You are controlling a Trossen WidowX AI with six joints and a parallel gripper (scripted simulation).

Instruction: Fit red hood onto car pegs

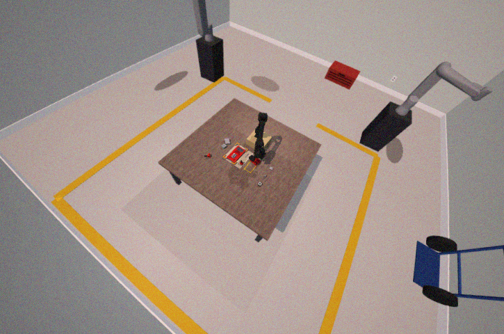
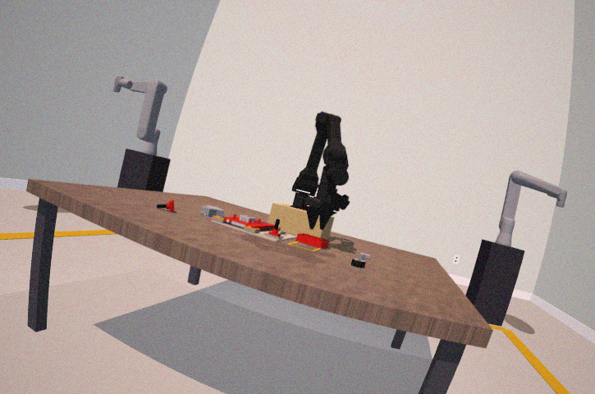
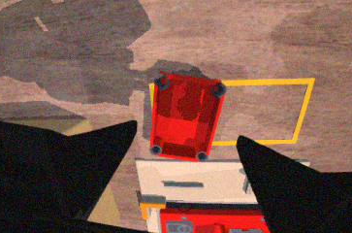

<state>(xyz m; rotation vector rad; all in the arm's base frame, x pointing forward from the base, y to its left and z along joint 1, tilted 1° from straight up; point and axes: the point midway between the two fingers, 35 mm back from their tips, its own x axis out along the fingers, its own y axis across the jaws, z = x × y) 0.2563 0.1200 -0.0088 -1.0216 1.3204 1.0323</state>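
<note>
My gripper tip is now 40 mm above the red hood. From my gripper tip the other things lie so: black wheel 210 mm ahead, 170 mm to the left, 40 mm below; grey engine block 80 mm ahead, 220 mm to the right, 30 mm below.
</note>
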